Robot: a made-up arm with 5 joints. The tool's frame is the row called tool.
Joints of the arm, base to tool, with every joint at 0 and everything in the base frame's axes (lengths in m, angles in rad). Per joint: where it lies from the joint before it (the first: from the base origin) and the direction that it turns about. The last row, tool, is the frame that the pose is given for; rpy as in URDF.
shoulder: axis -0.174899 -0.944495 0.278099 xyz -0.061 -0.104 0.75
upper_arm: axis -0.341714 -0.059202 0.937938 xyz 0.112 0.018 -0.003
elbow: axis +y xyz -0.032 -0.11 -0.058
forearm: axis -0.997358 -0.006 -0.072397 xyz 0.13 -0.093 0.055
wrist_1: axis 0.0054 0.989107 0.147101 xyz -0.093 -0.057 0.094
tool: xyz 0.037 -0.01 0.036 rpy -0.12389 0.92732 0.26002
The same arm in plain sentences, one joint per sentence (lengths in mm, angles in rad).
The arm has five revolute joints in a row. What follows holds with every joint at zero, and every direction is one of the base frame's.
Joint 1 sits 61 mm along -x and 104 mm along -y and 750 mm along +z from the base frame's origin and rotates about the direction (-0.174899, -0.944495, 0.278099).
Joint 2 sits 112 mm along +x and 18 mm along +y and 3 mm along -z from joint 1 and rotates about the direction (-0.341714, -0.059202, 0.937938).
Joint 3 sits 32 mm along -x and 110 mm along -y and 58 mm along -z from joint 2 and rotates about +y.
Joint 4 sits 130 mm along +x and 93 mm along -y and 55 mm along +z from joint 3 and rotates about the direction (-0.997358, -0.006, -0.072397).
Joint 5 sits 93 mm along -x and 57 mm along -y and 94 mm along +z from joint 4 and rotates about the direction (0.0054, 0.989107, 0.147101).
The tool frame, which is the frame that the pose is given for, sits 37 mm along +x and 10 mm along -y and 36 mm along +z from joint 5; its axes are the base frame's turned by roll -0.1239, pitch 0.9273 and yaw 0.26 rad (as in URDF: about the fixed x, then y, then z).

